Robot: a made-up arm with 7 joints. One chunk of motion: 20 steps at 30 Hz.
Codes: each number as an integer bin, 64 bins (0 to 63) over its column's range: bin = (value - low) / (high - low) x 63, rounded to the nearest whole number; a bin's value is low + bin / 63 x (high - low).
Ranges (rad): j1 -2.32..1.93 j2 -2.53..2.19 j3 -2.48..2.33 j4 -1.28..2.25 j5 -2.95..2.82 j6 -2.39..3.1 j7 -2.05..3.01
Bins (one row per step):
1: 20 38 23 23 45 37 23
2: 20 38 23 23 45 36 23
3: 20 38 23 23 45 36 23
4: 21 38 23 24 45 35 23
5: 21 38 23 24 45 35 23
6: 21 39 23 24 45 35 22
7: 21 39 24 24 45 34 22
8: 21 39 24 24 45 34 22
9: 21 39 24 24 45 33 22
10: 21 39 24 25 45 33 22
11: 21 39 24 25 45 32 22
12: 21 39 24 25 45 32 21
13: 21 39 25 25 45 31 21
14: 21 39 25 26 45 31 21
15: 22 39 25 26 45 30 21
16: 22 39 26 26 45 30 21
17: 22 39 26 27 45 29 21
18: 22 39 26 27 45 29 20
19: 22 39 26 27 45 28 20
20: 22 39 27 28 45 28 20
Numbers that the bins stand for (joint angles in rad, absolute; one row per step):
1: -0.9708 0.3170 -0.7240 0.0087 1.1714 0.8343 -0.2027
2: -0.9708 0.3170 -0.7240 0.0087 1.1714 0.7471 -0.2027
3: -0.9708 0.3170 -0.7240 0.0087 1.1714 0.7471 -0.2027
4: -0.9033 0.3170 -0.7240 0.0648 1.1714 0.6600 -0.2027
5: -0.9033 0.3170 -0.7240 0.0648 1.1714 0.6600 -0.2027
6: -0.9033 0.3919 -0.7240 0.0648 1.1714 0.6600 -0.2830
7: -0.9033 0.3919 -0.6476 0.0648 1.1714 0.5729 -0.2830
8: -0.9033 0.3919 -0.6476 0.0648 1.1714 0.5729 -0.2830
9: -0.9033 0.3919 -0.6476 0.0648 1.1714 0.4857 -0.2830
10: -0.9033 0.3919 -0.6476 0.1208 1.1714 0.4857 -0.2830
11: -0.9033 0.3919 -0.6476 0.1208 1.1714 0.3986 -0.2830
12: -0.9033 0.3919 -0.6476 0.1208 1.1714 0.3986 -0.3633
13: -0.9033 0.3919 -0.5713 0.1208 1.1714 0.3114 -0.3633
14: -0.9033 0.3919 -0.5713 0.1768 1.1714 0.3114 -0.3633
15: -0.8359 0.3919 -0.5713 0.1768 1.1714 0.2243 -0.3633
16: -0.8359 0.3919 -0.4949 0.1768 1.1714 0.2243 -0.3633
17: -0.8359 0.3919 -0.4949 0.2329 1.1714 0.1371 -0.3633
18: -0.8359 0.3919 -0.4949 0.2329 1.1714 0.1371 -0.4437
19: -0.8359 0.3919 -0.4949 0.2329 1.1714 0.0500 -0.4437
20: -0.8359 0.3919 -0.4186 0.2889 1.1714 0.0500 -0.4437

